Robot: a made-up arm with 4 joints.
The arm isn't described. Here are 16 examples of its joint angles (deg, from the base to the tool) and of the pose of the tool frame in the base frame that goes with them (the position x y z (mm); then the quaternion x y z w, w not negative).
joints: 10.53 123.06 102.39 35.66
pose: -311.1 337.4 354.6 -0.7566 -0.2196 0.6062 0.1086
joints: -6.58 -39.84 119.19 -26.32
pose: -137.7 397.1 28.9 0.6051 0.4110 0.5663 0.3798
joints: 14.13 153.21 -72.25 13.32
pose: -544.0 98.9 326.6 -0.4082 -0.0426 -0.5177 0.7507
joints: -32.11 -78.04 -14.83 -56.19
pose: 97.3 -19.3 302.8 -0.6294 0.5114 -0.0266 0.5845
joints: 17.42 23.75 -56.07 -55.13
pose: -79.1 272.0 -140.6 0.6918 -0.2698 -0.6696 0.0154
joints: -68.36 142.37 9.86 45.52
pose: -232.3 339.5 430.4 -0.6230 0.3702 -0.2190 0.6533
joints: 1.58 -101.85 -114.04 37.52
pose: -64.9 281.8 517.2 -0.6903 0.5787 -0.2223 0.3730
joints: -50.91 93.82 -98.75 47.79
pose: -240.2 437.6 -41.5 -0.1158 -0.2630 -0.8820 0.3734
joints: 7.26 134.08 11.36 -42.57
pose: -466.2 70.3 381.1 -0.4377 -0.4816 -0.4148 0.6359
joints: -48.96 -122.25 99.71 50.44
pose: 83.3 214.6 231.1 0.1003 -0.0313 0.8748 0.4730
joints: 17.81 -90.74 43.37 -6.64
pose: 73.1 268.4 132.7 -0.2710 0.3672 0.7674 0.4504
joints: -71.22 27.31 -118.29 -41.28
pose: 136.2 126.2 -38.4 -0.6756 0.5214 0.4321 0.2916
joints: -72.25 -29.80 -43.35 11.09
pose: -50.3 -103.5 26.8 0.0538 0.8157 0.4062 0.4084
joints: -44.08 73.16 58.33 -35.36
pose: -359.5 421.9 203.7 -0.7480 -0.4817 -0.4279 0.1593
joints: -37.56 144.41 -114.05 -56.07
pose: -271.8 548.5 183.7 -0.0131 -0.0087 0.9354 0.3532
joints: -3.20 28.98 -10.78 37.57
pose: -291.9 157.4 -91.6 -0.3562 -0.6109 -0.6200 0.3399
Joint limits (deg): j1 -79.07..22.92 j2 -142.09..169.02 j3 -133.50..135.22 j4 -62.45..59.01
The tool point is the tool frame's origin. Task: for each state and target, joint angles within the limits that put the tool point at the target. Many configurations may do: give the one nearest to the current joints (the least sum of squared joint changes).
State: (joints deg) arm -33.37 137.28 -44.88 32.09
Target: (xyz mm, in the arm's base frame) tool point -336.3 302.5 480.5
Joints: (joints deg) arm -46.96 169.02 -31.01 21.01
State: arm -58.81 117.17 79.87 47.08
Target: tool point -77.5 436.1 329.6
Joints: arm -79.07 91.41 72.67 9.21
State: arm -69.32 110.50 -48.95 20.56
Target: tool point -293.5 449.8 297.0
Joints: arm -68.38 123.77 -20.82 49.26
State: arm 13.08 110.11 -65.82 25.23
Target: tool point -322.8 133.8 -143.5
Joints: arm 22.92 59.43 -63.80 18.73
